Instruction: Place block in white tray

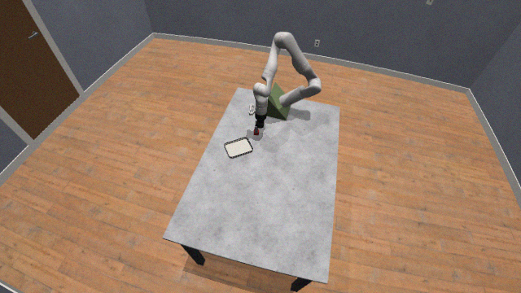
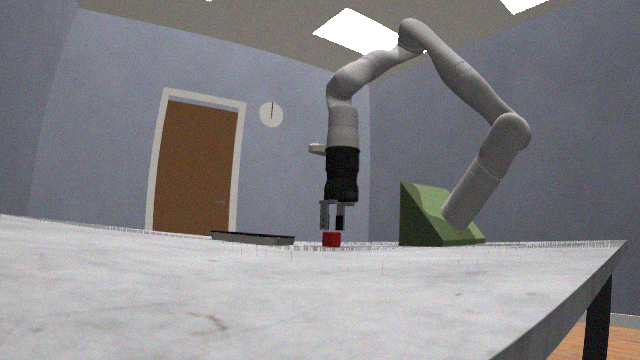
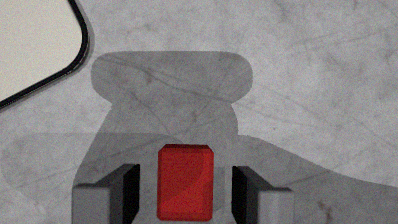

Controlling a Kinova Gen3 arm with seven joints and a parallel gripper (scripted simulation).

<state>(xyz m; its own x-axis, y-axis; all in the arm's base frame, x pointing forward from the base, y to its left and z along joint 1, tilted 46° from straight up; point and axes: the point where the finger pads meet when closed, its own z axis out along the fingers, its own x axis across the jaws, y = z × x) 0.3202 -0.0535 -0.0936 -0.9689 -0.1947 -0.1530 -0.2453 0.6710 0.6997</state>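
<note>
The red block lies 40 mm below my hand. The rest, counted from my hand: white tray 160 mm ahead, 70 mm to the right, 40 mm below.
</note>
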